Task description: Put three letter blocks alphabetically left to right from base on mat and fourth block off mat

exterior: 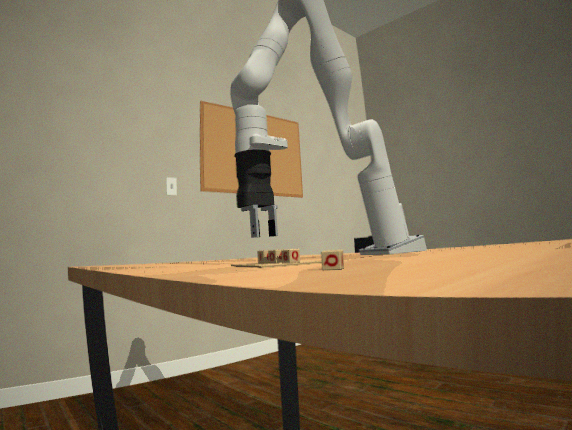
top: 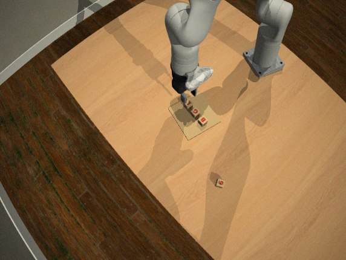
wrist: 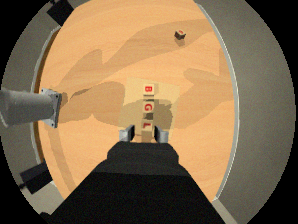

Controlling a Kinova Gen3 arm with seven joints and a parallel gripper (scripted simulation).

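Now: the tan mat 50 mm to the left of my hand and 70 mm below it. From my hand the other things lie so: block marked B (90 mm to the left, 60 mm below).
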